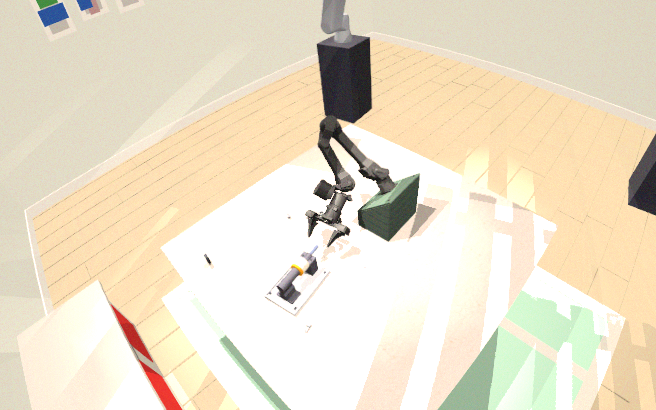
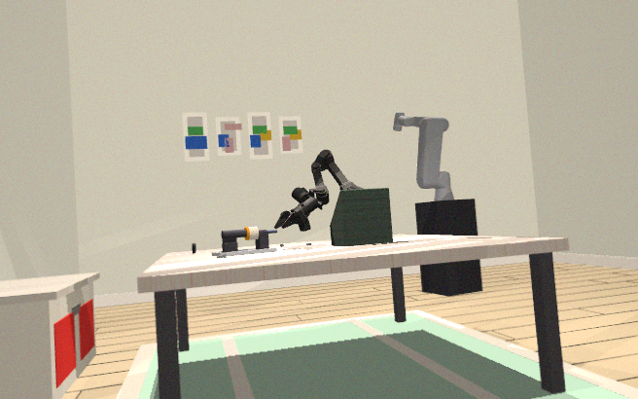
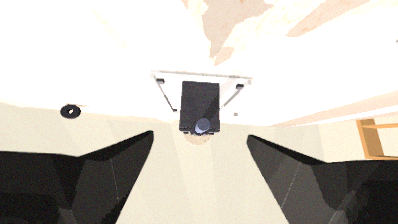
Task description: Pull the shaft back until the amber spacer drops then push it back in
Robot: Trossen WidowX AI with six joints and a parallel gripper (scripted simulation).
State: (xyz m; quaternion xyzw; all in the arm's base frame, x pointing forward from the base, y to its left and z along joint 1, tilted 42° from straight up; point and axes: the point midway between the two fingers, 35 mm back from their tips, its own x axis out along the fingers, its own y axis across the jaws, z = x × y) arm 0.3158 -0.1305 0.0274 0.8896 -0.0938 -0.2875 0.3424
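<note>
The blue-grey shaft lies 11 cm ahead of my gripper tip, 1 cm to the left of it and 1 cm below it. Also, from my gripper tip: white spacer (11 cm ahead, 1 cm to the left, 1 cm below); amber spacer (14 cm ahead, 1 cm to the left, 1 cm below); small dark ring (39 cm to the right, 29 cm ahead, 7 cm below).
</note>
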